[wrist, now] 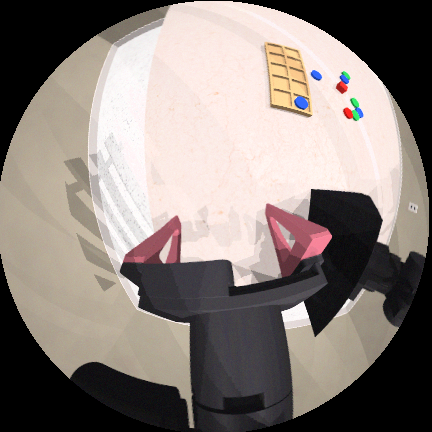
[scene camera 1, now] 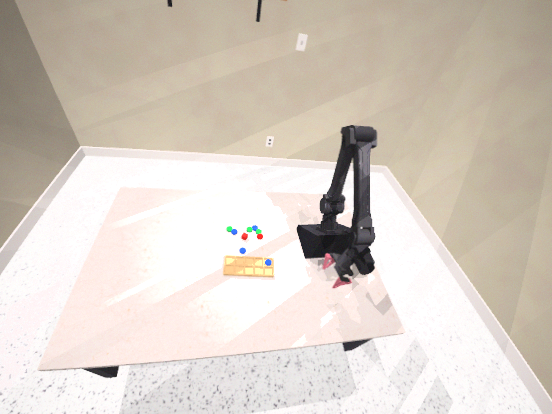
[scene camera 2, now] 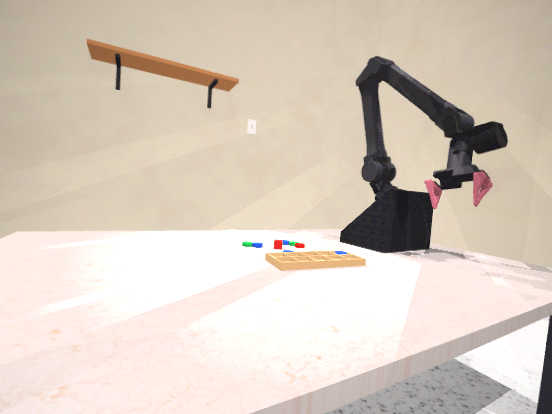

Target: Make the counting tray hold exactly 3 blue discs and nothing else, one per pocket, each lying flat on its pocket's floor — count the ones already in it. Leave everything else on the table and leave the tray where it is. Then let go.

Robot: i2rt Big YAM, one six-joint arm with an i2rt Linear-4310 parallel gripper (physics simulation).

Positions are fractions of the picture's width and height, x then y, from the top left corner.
wooden counting tray: wrist 0.67,0.18; scene camera 1 0.45,0.64; scene camera 2 0.51,0.63
